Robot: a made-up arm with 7 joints. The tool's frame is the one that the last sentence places.
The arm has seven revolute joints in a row. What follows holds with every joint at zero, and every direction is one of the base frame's. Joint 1 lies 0.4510 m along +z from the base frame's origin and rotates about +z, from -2.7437 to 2.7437 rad. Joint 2 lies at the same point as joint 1 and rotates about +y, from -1.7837 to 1.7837 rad. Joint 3 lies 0.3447 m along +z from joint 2 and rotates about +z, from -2.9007 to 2.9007 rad. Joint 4 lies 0.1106 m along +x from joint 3 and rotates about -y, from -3.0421 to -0.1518 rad. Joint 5 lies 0.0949 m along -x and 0.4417 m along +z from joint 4 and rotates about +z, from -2.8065 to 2.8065 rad. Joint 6 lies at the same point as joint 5 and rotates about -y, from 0.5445 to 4.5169 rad. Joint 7 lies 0.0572 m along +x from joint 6 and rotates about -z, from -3.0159 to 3.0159 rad. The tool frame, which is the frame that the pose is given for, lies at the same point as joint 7; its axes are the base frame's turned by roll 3.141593, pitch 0.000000 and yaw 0.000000 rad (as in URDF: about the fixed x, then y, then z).
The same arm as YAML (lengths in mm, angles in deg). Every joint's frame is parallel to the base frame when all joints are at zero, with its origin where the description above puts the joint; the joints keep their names.
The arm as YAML. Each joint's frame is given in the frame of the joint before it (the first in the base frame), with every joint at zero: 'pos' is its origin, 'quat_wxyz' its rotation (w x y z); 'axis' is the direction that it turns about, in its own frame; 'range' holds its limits. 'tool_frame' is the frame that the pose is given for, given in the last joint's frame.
length_unit: mm
angle_unit: deg
joints:
  - joint: joint 1
    pos: [0.0, 0.0, 451.0]
    quat_wxyz: [1.0, 0.0, 0.0, 0.0]
    axis: "+z"
    range: [-157.2, 157.2]
  - joint: joint 2
    pos: [0.0, 0.0, 0.0]
    quat_wxyz: [1.0, 0.0, 0.0, 0.0]
    axis: "+y"
    range: [-102.2, 102.2]
  - joint: joint 3
    pos: [0.0, 0.0, 344.7]
    quat_wxyz: [1.0, 0.0, 0.0, 0.0]
    axis: "+z"
    range: [-166.2, 166.2]
  - joint: joint 4
    pos: [110.6, 0.0, 0.0]
    quat_wxyz: [1.0, 0.0, 0.0, 0.0]
    axis: "-y"
    range: [-174.3, -8.7]
  - joint: joint 5
    pos: [-94.9, 0.0, 441.7]
    quat_wxyz: [1.0, 0.0, 0.0, 0.0]
    axis: "+z"
    range: [-160.8, 160.8]
  - joint: joint 6
    pos: [0.0, 0.0, 0.0]
    quat_wxyz: [1.0, 0.0, 0.0, 0.0]
    axis: "-y"
    range: [31.2, 258.8]
  - joint: joint 7
    pos: [57.2, 0.0, 0.0]
    quat_wxyz: [1.0, 0.0, 0.0, 0.0]
    axis: "-z"
    range: [-172.8, 172.8]
tool_frame:
  pos: [0.0, 0.0, 0.0]
  quat_wxyz: [0.0, 1.0, 0.0, 0.0]

